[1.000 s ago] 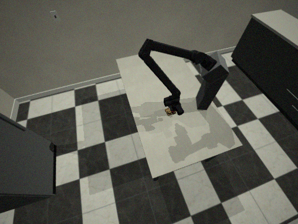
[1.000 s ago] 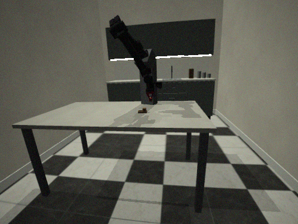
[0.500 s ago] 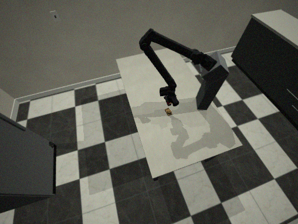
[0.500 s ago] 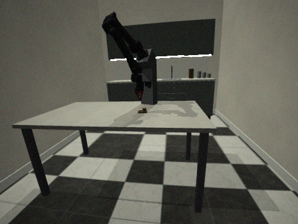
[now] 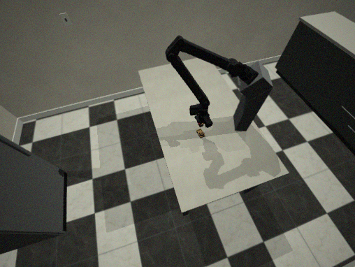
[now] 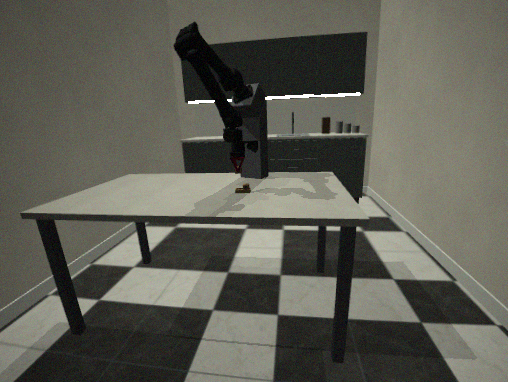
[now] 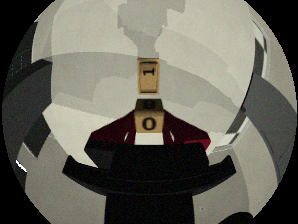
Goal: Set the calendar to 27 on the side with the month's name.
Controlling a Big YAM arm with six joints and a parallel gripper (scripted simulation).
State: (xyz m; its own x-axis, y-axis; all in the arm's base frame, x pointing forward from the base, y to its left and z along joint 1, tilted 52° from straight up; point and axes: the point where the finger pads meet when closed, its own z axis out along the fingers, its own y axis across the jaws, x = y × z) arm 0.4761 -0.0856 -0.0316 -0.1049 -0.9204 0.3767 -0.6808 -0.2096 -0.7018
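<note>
My gripper is now 11 cm above the wooden tray and 2 cm to the right of it.
</note>
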